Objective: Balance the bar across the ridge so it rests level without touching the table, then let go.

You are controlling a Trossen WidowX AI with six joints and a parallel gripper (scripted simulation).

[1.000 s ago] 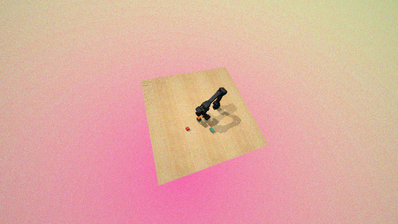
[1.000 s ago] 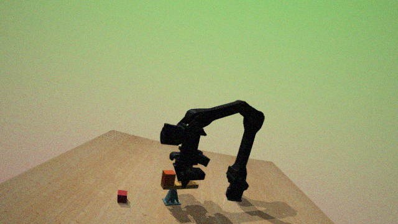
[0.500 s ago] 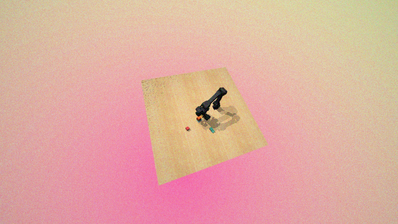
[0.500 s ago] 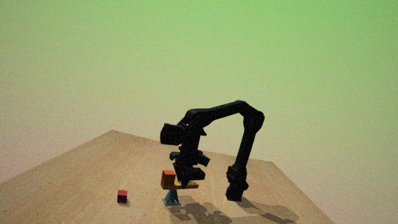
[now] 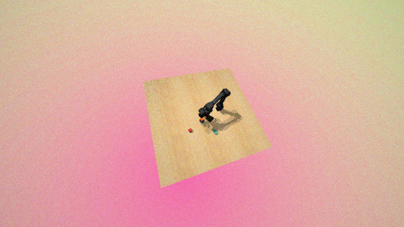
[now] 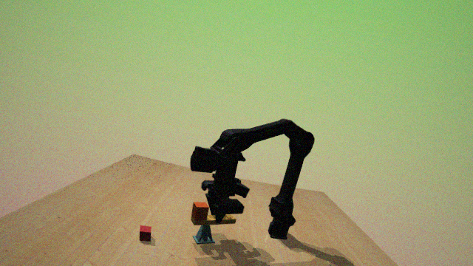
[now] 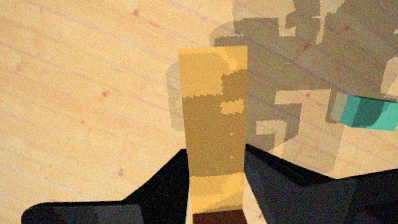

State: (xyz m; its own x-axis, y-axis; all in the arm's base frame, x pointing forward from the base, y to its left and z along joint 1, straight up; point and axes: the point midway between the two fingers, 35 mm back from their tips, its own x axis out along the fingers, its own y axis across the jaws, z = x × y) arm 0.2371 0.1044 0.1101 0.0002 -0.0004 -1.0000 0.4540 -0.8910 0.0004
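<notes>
The bar is 3 cm ahead of my gripper tip, 1 cm to the left of it and 2 cm above it. The rest, counted from my gripper tip: teal block (8 cm behind, 18 cm to the left, 7 cm below); small red cube (20 cm ahead, 8 cm to the left, 6 cm below).
</notes>
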